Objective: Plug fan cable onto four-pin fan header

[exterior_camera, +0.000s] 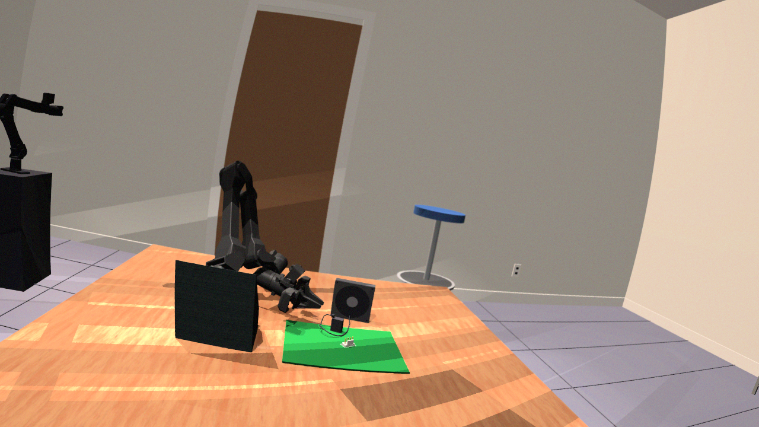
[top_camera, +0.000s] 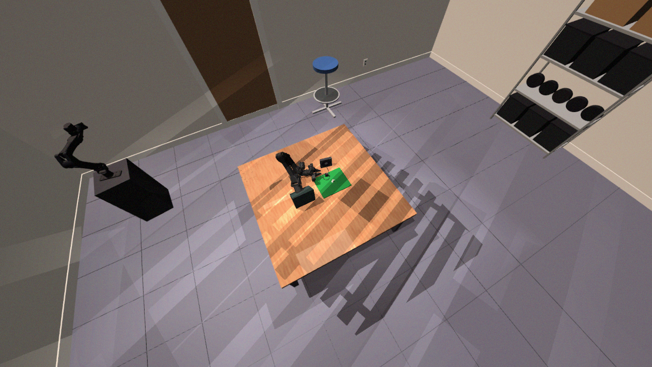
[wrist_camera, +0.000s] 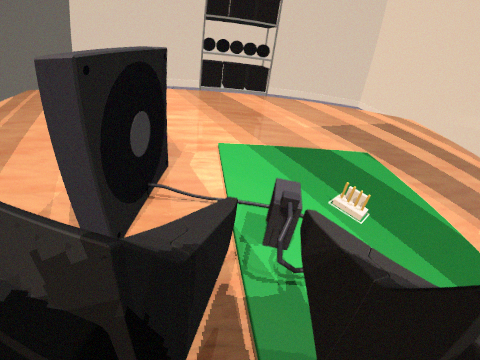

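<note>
Now: the dark fan plug 40 mm to the right of my gripper tip, 40 mm below it and 40 mm ahead of it. From my gripper tip the other things lie so: four-pin header: 120 mm to the right, 60 mm below, 60 mm ahead; green board: 130 mm to the right, 80 mm below, 40 mm ahead; black fan: 100 mm ahead, 60 mm to the left, 10 mm below.
</note>
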